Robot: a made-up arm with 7 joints.
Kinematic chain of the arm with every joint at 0, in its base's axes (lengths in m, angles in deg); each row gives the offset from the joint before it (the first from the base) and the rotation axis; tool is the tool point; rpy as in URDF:
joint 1: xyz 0 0 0.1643 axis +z
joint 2: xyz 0 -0.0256 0.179 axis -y
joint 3: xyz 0 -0.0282 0.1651 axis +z
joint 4: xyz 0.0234 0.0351 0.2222 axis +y
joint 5: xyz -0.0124 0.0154 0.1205 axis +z
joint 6: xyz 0 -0.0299 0.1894 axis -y
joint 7: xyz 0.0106 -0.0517 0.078 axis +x
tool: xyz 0 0 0 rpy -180 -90 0
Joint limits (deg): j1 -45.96..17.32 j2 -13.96..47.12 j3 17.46..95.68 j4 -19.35..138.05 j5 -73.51..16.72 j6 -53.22..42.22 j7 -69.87..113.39
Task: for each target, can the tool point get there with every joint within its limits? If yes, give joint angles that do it. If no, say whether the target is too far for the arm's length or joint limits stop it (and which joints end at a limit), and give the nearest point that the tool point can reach.
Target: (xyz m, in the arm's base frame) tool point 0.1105 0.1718 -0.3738
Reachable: no: joint limits stop it (at a limit: joint 1, joint 2, joint 4, joint 5) | nearest point 0.1908 0.1275 0.3642 | short by 0.744 m
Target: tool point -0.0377 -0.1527 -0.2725
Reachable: no: joint limits stop it (at a limit: joint 1, joint 2, joint 3, joint 4, joint 5) | nearest point 0.1610 -0.1642 0.3605 | short by 0.664 m
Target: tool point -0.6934 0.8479 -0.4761
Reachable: no: too far | nearest point -0.2494 0.3050 0.4181 | short by 1.136 m
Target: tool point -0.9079 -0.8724 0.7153
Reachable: no: too far | nearest point -0.5326 -0.3773 0.7240 | short by 0.621 m
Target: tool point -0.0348 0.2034 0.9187
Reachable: yes | joints 8.33 32.63 39.85 88.01 -35.84 32.36 14.81
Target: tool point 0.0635 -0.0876 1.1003
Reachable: yes | joints -9.09 -3.88 23.33 -7.15 0.34 -30.85 -47.59
